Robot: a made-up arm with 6 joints.
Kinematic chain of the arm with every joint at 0, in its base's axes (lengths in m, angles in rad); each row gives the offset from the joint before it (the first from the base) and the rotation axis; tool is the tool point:
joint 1: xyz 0 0 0.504 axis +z
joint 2: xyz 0.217 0 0 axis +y
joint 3: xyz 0 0 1.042 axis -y
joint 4: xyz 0 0 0.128 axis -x
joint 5: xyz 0.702 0 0 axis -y
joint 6: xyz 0.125 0 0 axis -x
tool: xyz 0 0 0
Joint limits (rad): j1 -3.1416..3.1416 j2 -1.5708..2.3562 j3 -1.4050..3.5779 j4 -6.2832..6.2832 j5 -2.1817..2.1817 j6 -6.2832..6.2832
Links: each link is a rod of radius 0.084 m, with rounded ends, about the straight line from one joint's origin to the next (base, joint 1, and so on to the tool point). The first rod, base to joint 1, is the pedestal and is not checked.
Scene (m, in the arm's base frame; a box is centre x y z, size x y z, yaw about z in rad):
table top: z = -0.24
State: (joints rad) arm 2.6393 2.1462 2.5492 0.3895 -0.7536 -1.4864
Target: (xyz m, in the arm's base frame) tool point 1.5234 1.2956 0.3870
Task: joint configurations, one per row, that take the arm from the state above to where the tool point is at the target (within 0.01 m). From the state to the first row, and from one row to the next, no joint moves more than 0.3 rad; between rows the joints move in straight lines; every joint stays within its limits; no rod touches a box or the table.
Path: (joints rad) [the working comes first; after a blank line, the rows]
Joints at the target: 0.7206 1.8617 2.0135 0.4422 -0.6319 -1.4864
Straight joint move there: clear.

1: 2.3652 2.1056 2.4727 0.3970 -0.7362 -1.4864
2: 2.0911 2.0649 2.3961 0.4046 -0.7188 -1.4864
3: 1.8170 2.0243 2.3196 0.4121 -0.7015 -1.4864
4: 1.5429 1.9837 2.2431 0.4196 -0.6841 -1.4864
5: 1.2688 1.9430 2.1665 0.4271 -0.6667 -1.4864
6: 0.9947 1.9024 2.0900 0.4347 -0.6493 -1.4864
7: 0.7206 1.8617 2.0135 0.4422 -0.6319 -1.4864

